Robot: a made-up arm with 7 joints. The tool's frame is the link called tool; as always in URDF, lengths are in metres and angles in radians. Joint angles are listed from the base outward. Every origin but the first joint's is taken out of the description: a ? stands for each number. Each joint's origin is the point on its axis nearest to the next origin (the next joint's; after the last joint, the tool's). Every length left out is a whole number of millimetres.
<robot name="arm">
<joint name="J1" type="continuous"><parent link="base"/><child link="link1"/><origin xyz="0.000 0.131 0.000" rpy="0.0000 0.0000 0.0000"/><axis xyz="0 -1 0"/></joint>
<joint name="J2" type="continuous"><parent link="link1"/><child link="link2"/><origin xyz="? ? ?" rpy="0.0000 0.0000 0.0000"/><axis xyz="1 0 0"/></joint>
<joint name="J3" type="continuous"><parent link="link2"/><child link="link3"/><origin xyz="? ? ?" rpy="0.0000 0.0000 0.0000"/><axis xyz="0 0 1"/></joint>
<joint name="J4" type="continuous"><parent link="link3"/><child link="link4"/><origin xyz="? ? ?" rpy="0.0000 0.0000 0.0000"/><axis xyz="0 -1 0"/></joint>
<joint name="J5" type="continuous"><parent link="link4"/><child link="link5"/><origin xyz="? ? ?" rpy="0.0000 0.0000 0.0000"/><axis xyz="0 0 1"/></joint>
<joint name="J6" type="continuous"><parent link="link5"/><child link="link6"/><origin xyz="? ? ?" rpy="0.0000 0.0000 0.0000"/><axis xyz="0 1 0"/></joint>
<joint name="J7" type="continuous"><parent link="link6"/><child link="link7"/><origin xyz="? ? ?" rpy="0.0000 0.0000 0.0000"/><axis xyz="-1 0 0"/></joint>
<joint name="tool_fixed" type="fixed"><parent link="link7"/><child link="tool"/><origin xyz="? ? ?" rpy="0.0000 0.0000 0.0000"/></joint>
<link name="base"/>
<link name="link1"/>
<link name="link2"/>
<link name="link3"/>
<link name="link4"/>
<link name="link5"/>
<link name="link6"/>
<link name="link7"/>
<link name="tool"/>
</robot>
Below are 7 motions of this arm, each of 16 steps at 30 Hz.
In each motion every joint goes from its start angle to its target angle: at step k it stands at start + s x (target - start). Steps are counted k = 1, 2, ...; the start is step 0. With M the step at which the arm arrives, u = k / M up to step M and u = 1 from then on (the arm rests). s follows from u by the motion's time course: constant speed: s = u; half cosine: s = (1 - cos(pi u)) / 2; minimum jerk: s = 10 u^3 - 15 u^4 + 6 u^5.
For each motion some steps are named. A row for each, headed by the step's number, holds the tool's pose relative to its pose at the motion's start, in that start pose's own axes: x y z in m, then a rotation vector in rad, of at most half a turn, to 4 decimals.
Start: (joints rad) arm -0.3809 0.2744 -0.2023 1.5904 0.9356 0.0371 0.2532
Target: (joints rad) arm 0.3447 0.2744 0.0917 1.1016 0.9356 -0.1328 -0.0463
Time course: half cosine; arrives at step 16
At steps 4, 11, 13, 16:
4: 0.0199 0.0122 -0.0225 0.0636 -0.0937 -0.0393
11: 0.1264 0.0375 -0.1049 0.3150 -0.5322 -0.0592
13: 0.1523 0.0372 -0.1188 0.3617 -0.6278 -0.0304
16: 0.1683 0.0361 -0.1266 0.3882 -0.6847 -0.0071

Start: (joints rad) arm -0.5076 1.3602 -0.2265 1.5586 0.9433 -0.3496 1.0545
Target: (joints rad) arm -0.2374 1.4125 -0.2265 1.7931 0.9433 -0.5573 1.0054
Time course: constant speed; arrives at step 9
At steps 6, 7, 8, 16:
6: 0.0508 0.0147 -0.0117 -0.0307 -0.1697 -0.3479
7: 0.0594 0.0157 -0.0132 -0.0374 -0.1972 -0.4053
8: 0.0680 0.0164 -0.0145 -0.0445 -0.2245 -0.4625
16: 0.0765 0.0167 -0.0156 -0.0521 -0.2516 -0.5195

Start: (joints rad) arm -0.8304 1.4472 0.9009 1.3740 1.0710 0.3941 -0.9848
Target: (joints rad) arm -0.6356 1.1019 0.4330 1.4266 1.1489 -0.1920 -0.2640
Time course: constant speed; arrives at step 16
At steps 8, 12, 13, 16:
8: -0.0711 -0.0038 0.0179 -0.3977 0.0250 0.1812
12: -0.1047 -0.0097 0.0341 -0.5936 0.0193 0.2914
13: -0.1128 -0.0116 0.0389 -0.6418 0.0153 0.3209
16: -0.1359 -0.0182 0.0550 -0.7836 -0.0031 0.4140

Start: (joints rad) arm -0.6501 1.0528 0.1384 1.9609 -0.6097 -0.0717 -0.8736
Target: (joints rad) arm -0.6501 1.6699 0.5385 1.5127 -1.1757 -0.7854 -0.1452
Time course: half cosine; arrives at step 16
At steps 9, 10, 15, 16:
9: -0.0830 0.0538 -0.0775 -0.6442 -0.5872 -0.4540
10: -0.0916 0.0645 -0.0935 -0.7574 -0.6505 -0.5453
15: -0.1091 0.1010 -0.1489 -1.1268 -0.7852 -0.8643
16: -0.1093 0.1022 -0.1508 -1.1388 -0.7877 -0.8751

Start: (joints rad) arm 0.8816 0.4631 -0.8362 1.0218 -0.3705 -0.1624 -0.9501
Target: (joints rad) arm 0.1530 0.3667 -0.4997 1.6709 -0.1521 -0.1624 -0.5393
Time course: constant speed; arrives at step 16
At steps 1, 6, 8, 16:
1: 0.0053 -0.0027 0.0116 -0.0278 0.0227 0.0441
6: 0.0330 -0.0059 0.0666 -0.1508 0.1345 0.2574
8: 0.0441 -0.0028 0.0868 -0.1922 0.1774 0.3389
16: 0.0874 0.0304 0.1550 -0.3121 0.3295 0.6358

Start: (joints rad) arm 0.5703 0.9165 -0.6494 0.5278 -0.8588 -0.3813 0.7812
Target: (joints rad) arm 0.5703 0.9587 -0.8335 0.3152 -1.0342 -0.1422 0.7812
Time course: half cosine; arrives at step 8
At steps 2, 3, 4, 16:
2: -0.0040 -0.0056 -0.0024 -0.0487 0.0617 0.0096
3: -0.0086 -0.0120 -0.0046 -0.1014 0.1315 0.0185
4: -0.0142 -0.0196 -0.0067 -0.1616 0.2154 0.0265
16: -0.0298 -0.0400 -0.0092 -0.3093 0.4424 0.0345

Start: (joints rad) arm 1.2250 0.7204 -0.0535 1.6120 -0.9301 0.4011 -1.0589
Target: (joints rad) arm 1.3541 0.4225 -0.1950 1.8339 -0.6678 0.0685 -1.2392
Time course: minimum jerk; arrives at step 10
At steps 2, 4, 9, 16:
2: 0.0062 0.0007 0.0004 0.0111 0.0147 0.0459
4: 0.0338 0.0048 0.0009 0.0694 0.0848 0.2523
9: 0.1014 0.0254 -0.0086 0.2783 0.2993 0.7873
16: 0.1022 0.0257 -0.0088 0.2814 0.3023 0.7941

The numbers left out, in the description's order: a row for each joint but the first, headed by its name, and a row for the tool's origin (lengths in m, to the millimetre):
J2: 0.000 0.000 0.000
J3: 0.000 0.000 -0.262
J4: 0.000 0.000 0.000
J5: 0.000 0.000 -0.183
J6: 0.000 0.000 0.000
J7: 0.000 0.000 0.000
tool: 0.000 0.000 0.000

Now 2 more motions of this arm.
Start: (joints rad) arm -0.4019 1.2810 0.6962 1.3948 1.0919 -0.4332 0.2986
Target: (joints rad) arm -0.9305 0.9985 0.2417 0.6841 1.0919 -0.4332 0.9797
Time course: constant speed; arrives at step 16
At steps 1, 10, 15, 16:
1: -0.0132 0.0012 0.0132 -0.0188 0.0834 0.0110
10: -0.0714 0.0067 0.1733 -0.2025 0.8334 0.1705
15: -0.0466 0.0103 0.2705 -0.2945 1.2438 0.3106
16: -0.0368 0.0113 0.2884 -0.3101 1.3249 0.3432

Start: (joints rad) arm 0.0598 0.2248 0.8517 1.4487 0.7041 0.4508 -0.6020
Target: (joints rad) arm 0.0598 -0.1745 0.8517 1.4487 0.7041 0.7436 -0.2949
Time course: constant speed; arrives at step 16
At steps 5, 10, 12, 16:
5: -0.0374 0.0003 0.0121 -0.0878 0.1953 -0.0066
10: -0.0731 -0.0009 0.0285 -0.1826 0.3913 0.0068
12: -0.0868 -0.0018 0.0363 -0.2221 0.4696 0.0178
16: -0.1129 -0.0043 0.0537 -0.3032 0.6256 0.0495

